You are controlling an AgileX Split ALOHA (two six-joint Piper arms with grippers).
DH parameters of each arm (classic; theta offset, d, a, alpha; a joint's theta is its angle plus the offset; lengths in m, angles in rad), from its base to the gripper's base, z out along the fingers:
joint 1: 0 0.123 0 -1.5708
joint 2: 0.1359 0 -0.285 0
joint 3: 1.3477 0 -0.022 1.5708
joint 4: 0 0.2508 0 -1.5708
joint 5: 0 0 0.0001 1.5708
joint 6: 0 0.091 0 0
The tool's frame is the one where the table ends.
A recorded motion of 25 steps. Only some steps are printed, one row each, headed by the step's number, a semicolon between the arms.
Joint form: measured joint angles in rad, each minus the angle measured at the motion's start. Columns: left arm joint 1, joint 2, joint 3, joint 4, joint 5, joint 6; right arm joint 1, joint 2, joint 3, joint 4, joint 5, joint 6.
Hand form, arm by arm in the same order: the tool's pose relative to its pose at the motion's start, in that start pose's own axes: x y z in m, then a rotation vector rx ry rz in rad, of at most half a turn. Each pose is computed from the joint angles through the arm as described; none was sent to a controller.
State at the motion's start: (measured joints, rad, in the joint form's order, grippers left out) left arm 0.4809 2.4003 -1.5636 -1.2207 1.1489 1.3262; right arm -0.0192 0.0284 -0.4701 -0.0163 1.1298 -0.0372
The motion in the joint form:
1: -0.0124 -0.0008 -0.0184 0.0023 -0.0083 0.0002; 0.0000 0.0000 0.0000 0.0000 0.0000 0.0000
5: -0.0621 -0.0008 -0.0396 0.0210 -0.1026 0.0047; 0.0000 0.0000 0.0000 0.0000 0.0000 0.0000
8: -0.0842 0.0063 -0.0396 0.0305 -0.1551 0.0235; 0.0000 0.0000 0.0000 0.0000 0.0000 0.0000
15: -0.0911 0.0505 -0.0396 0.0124 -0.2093 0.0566; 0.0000 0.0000 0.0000 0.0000 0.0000 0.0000
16: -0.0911 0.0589 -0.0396 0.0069 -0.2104 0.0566; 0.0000 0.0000 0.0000 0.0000 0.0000 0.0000
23: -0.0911 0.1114 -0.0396 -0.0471 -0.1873 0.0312; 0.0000 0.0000 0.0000 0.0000 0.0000 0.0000
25: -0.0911 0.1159 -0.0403 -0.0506 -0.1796 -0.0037; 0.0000 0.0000 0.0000 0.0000 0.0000 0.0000
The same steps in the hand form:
1: -0.0058 -0.0030 0.0028 -0.0064 -0.0006 0.0239; 0.0000 0.0000 0.0000 0.0000 0.0000 0.0000
5: -0.0143 -0.0078 0.0193 -0.0787 0.0123 0.0813; 0.0000 0.0000 0.0000 0.0000 0.0000 0.0000
8: -0.0137 -0.0070 0.0287 -0.1172 0.0243 0.1120; 0.0000 0.0000 0.0000 0.0000 0.0000 0.0000
15: -0.0038 0.0078 0.0408 -0.1524 0.0261 0.1053; 0.0000 0.0000 0.0000 0.0000 0.0000 0.0000
16: -0.0016 0.0100 0.0426 -0.1508 0.0261 0.0957; 0.0000 0.0000 0.0000 0.0000 0.0000 0.0000
23: 0.0113 0.0210 0.0547 -0.1093 0.0140 -0.0014; 0.0000 0.0000 0.0000 0.0000 0.0000 0.0000
25: 0.0125 0.0214 0.0557 -0.1007 0.0130 -0.0414; 0.0000 0.0000 0.0000 0.0000 0.0000 0.0000

